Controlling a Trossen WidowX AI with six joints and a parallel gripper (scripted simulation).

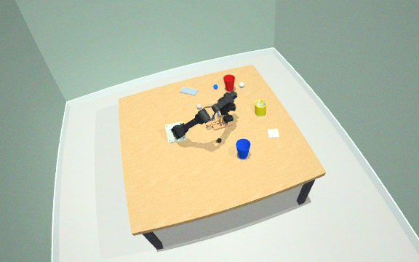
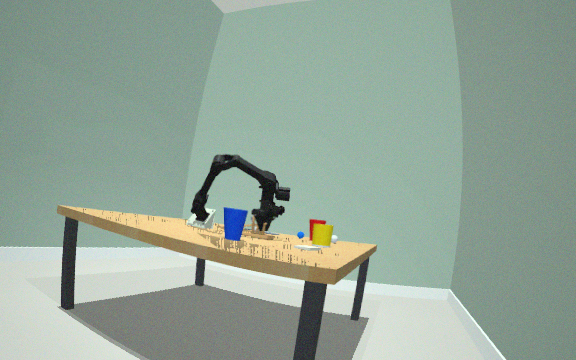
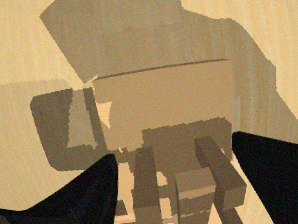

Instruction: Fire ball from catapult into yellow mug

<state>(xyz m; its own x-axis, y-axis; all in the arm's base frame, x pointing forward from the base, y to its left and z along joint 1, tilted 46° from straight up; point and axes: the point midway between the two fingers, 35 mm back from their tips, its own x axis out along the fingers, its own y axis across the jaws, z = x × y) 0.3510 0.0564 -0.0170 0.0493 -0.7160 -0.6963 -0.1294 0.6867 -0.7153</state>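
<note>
Right now my gripper tip is 80 mm past the black ball, 160 mm to the left of it and 20 mm above it. Round my gripper tip: yellow mug: 280 mm ahead, 40 mm to the left; blue cup: 50 mm ahead, 320 mm to the right; wooden catapult: 70 mm behind, 10 mm to the left, 20 mm above.
</note>
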